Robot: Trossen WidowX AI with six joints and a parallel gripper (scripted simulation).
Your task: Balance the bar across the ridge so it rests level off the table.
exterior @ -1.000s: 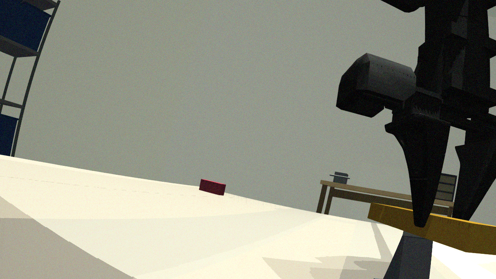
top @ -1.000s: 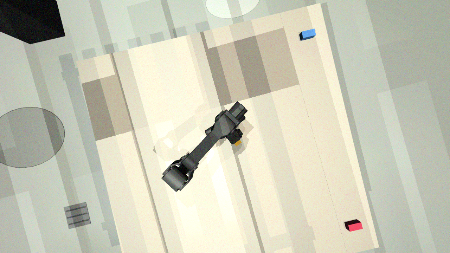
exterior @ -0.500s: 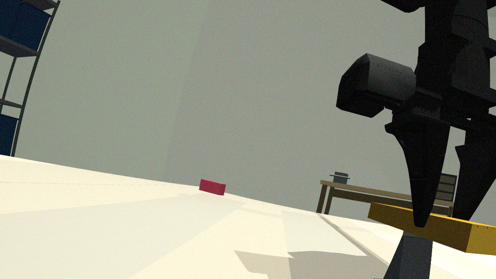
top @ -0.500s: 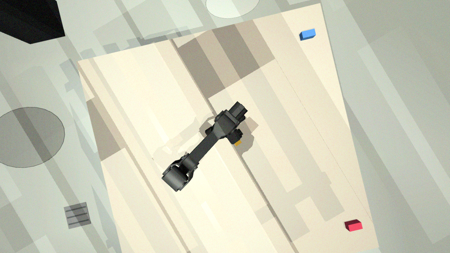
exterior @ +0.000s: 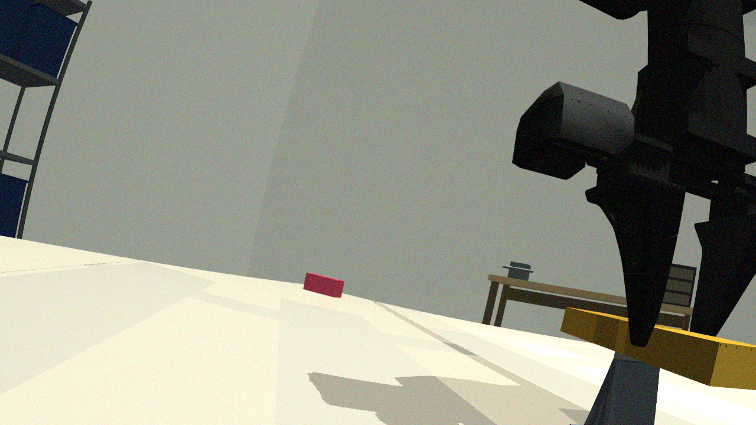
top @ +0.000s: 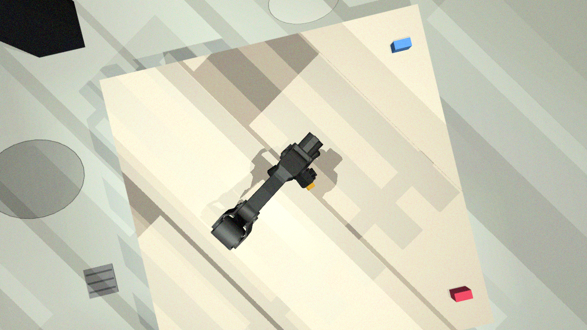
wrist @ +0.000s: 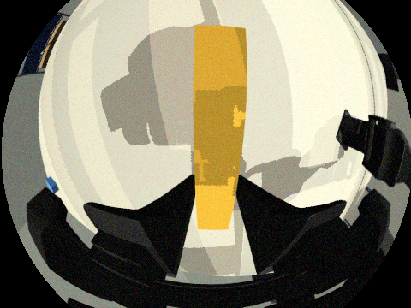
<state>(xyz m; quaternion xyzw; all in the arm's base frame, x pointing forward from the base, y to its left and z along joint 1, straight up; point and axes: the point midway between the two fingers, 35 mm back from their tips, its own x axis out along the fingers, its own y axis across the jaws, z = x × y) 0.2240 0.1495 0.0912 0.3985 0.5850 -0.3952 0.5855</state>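
Now: gripper tip 10 mm short of the yellow bar and 30 mm to the left of it. Also, from my gripper tip: blue block (520 mm ahead, 350 mm to the left, 40 mm below); red block (520 mm ahead, 650 mm to the right, 40 mm below); grey ridge (10 mm ahead, 30 mm to the right, 10 mm below).
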